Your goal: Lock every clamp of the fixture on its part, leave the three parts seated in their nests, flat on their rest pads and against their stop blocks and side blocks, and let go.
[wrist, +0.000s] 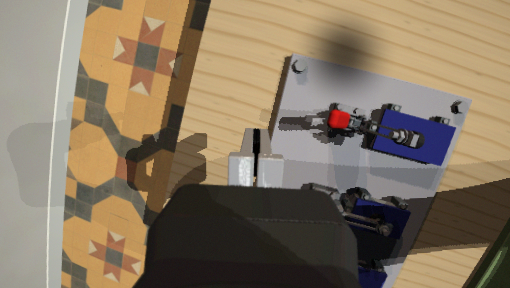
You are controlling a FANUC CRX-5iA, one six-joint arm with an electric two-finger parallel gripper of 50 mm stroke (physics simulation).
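Frame: origin at the arm's base, x ahead, y down, z left, level; centimetres.
Where they show: gripper, fingertip midpoint: point(256, 143).
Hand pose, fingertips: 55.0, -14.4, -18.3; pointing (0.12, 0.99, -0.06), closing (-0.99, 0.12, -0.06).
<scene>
Each offset is from my fingertips to the top centre of the thing, as dx, dy, dz. "spot": to the spot under its first point.
The fixture plate {spot: -5.0, +14.3, -4.5} point(312, 92) lies on the wooden table. In its upper part, a blue part {-17.9, +12.7, -0.6} point(435, 127) sits by its blocks; the clamp there has its red handle {-7.4, +6.4, -1.9} point(339, 119) foreshortened, seemingly raised, and its arm reaches over the part. Whether its spindle {-11.9, +4.4, -1.3} point(410, 138) touches the part cannot be told. Below, a second blue part {-15.6, +11.7, +10.2} point(401, 216) has a clamp arm point(362, 220) reaching over it; that clamp's handle is hidden. A third blue part {-14.8, +12.2, +21.2} point(374, 277) shows partly at the bottom, its clamp hidden. My gripper point(256, 143) is shut and empty, left of the upper handle.
Bolt heads {-3.0, +13.6, -7.5} point(298, 66) {-23.6, +13.6, -5.1} point(456, 106) stand at two plate corners. A dark green object point(497, 267) shows at the lower right. The table edge and patterned tile floor point(97, 155) lie to the left. My gripper's dark body hides the lower middle of the view.
</scene>
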